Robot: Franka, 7 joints.
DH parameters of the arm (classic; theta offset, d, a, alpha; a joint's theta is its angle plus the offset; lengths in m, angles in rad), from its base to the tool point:
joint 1: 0 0.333 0 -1.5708
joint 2: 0 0 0 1.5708
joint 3: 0 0.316 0.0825 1.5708
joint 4: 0 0 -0.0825 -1.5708
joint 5: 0 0.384 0 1.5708
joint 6: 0 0 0.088 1.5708
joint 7: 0 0.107 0 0
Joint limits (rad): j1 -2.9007..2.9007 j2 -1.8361..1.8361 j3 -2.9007..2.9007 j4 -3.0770..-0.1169 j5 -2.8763..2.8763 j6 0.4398..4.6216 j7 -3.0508..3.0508
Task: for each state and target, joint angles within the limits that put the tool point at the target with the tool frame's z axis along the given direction. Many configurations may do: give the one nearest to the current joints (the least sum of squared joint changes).
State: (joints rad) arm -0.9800 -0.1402 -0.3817 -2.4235 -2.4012 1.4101 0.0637
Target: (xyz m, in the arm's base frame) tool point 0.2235 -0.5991 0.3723 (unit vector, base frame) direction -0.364 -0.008 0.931
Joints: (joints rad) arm -0.8635 0.7321 -0.2643 -1.7274 -2.2948 0.6947 0.0637
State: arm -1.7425 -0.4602 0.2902 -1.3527 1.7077 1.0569 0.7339
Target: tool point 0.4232 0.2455 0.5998 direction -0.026 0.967 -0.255
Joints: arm -1.0588 -0.8568 0.9579 -2.1725 1.9600 1.2405 0.7339
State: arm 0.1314 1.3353 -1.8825 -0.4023 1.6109 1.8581 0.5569
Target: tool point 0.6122 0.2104 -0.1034 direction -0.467 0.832 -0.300
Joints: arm 0.5762 1.7442 -0.7892 -0.8935 1.9866 1.2664 0.5569
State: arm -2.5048 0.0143 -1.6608 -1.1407 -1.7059 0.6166 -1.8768
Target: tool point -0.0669 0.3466 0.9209 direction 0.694 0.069 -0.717
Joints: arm -2.4352 -0.1701 -1.3644 -0.7974 -1.4593 0.6350 -1.8768
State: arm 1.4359 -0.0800 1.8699 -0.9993 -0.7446 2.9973 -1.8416
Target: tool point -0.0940 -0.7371 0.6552 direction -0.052 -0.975 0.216
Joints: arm 1.5750 -0.8466 2.4323 -0.7164 -0.7925 3.5346 -1.8416
